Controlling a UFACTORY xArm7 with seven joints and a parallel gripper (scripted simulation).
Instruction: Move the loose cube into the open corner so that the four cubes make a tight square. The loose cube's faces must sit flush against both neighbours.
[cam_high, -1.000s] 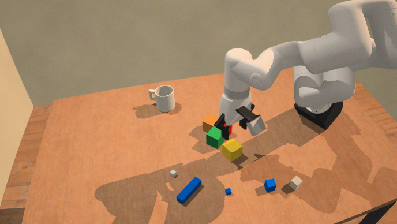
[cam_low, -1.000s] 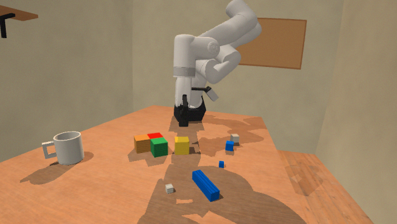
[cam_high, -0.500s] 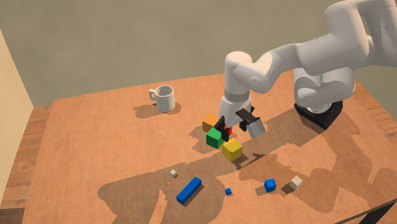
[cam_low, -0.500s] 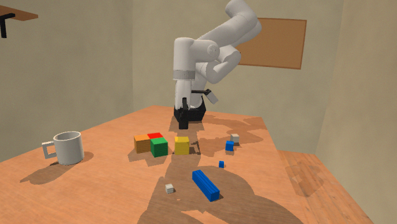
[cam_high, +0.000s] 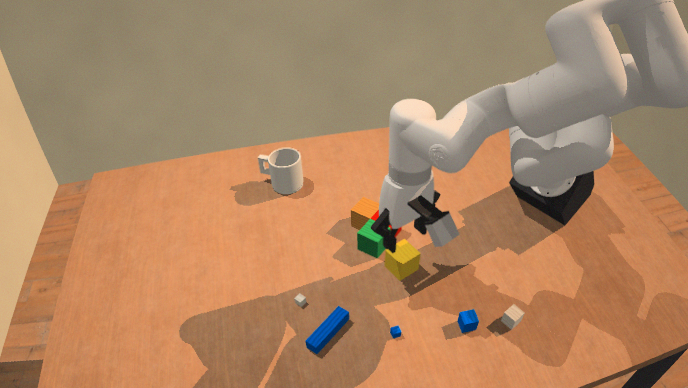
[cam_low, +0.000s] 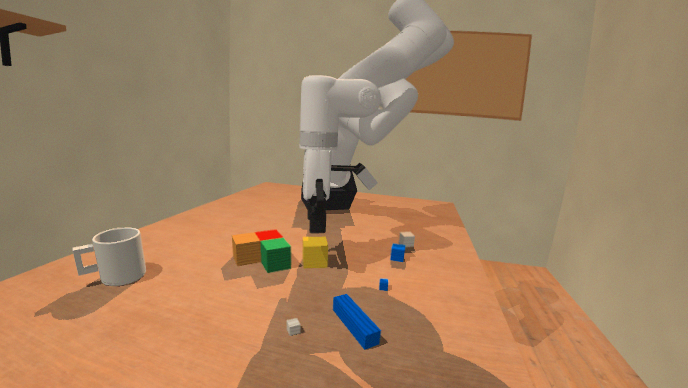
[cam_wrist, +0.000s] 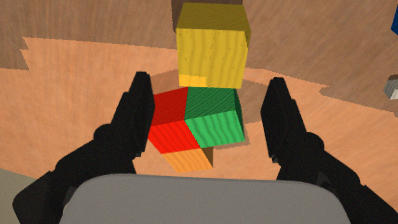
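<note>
Now: the yellow cube 70 mm below my hand. From my hand the other things lie so: red cube: 100 mm to the right, 70 mm below, 30 mm ahead; green cube: 70 mm below, 60 mm to the right, 60 mm ahead; orange cube: 130 mm to the right, 70 mm below, 70 mm ahead.
</note>
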